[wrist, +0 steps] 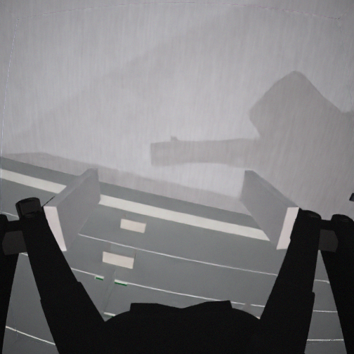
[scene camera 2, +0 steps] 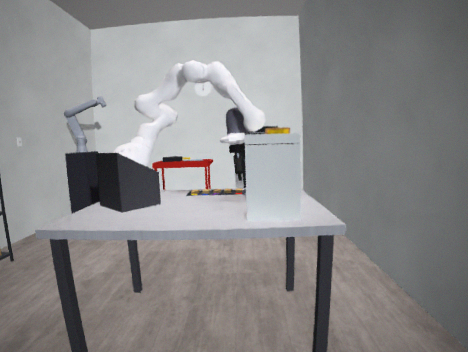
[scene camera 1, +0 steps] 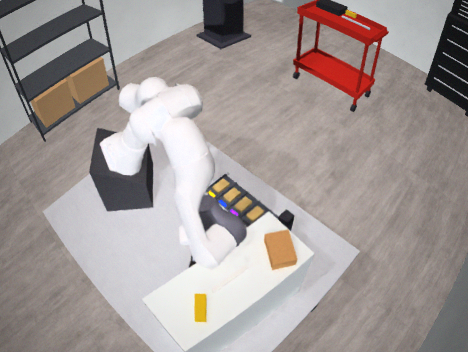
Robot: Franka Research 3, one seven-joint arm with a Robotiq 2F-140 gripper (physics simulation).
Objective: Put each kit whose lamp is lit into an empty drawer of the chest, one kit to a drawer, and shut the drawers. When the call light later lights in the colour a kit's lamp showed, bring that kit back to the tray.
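Note:
My gripper (scene camera 2: 240, 176) (wrist: 171, 184) is open and empty, pointing down beside the drawer side of the white chest (scene camera 1: 170, 300) (scene camera 2: 273, 180) (wrist: 200, 260), above the table. The arm mostly hides it in scene camera 1. Pale handles (wrist: 133, 225) (wrist: 118, 259) and small green marks (wrist: 120, 283) show on the chest front. Whether every drawer is fully shut, I cannot tell. Several tan kits (scene camera 1: 231, 195) (scene camera 1: 255, 213) lie in the dark tray (scene camera 1: 226, 176) (scene camera 2: 189, 194). Yellow (scene camera 1: 212, 194), blue (scene camera 1: 223, 204) and magenta (scene camera 1: 234, 212) lamps show beside them. I cannot identify the call light.
A brown box (scene camera 1: 280, 249) and a yellow block (scene camera 1: 200, 307) (scene camera 2: 277, 130) lie on the chest top. A small black object (scene camera 1: 286, 219) stands between the tray and the chest's far corner. A red cart (scene camera 1: 332, 77) and a shelf unit (scene camera 1: 111, 65) stand away from the table.

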